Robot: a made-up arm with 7 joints. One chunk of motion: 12 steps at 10 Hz.
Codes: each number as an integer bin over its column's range. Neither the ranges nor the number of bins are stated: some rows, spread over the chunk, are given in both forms.
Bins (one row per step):
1: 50 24 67 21 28 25 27
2: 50 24 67 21 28 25 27
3: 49 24 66 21 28 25 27
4: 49 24 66 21 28 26 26
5: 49 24 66 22 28 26 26
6: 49 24 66 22 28 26 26
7: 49 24 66 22 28 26 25
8: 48 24 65 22 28 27 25
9: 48 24 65 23 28 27 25
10: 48 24 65 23 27 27 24
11: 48 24 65 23 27 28 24
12: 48 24 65 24 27 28 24
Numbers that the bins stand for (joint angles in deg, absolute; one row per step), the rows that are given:
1: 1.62 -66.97 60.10 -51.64 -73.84 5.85 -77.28
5: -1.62 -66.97 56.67 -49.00 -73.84 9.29 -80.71
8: -4.85 -66.97 53.24 -49.00 -73.84 12.72 -84.15
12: -4.85 -66.97 53.24 -43.73 -77.28 16.16 -87.58
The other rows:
2: 1.62 -66.97 60.10 -51.64 -73.84 5.85 -77.28
3: -1.62 -66.97 56.67 -51.64 -73.84 5.85 -77.28
4: -1.62 -66.97 56.67 -51.64 -73.84 9.29 -80.71
6: -1.62 -66.97 56.67 -49.00 -73.84 9.29 -80.71
7: -1.62 -66.97 56.67 -49.00 -73.84 9.29 -84.15
9: -4.85 -66.97 53.24 -46.36 -73.84 12.72 -84.15
10: -4.85 -66.97 53.24 -46.36 -77.28 12.72 -87.58
11: -4.85 -66.97 53.24 -46.36 -77.28 16.16 -87.58

